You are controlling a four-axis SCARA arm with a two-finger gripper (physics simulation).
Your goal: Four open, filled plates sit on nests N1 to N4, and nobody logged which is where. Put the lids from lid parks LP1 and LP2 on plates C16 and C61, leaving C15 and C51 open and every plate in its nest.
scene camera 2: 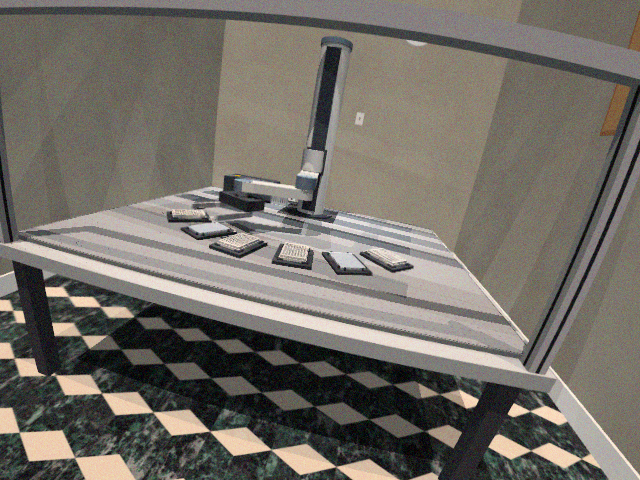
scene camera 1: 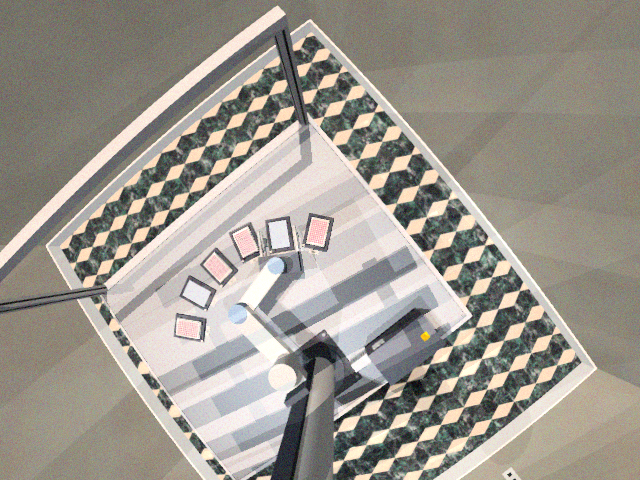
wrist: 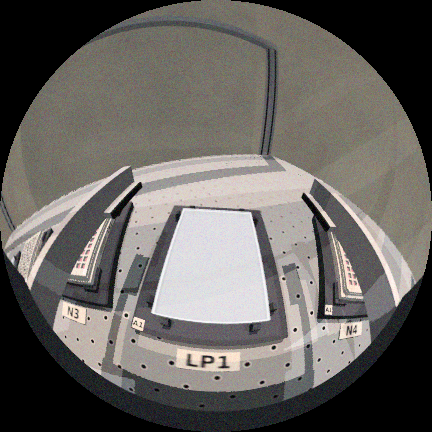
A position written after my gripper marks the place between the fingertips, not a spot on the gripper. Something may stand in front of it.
I see my gripper (scene camera 2: 203, 211), a dark lid park LP1 (wrist: 183, 331) and a nest N3 (wrist: 103, 297).
My gripper is seen too in the wrist view (wrist: 223, 175).
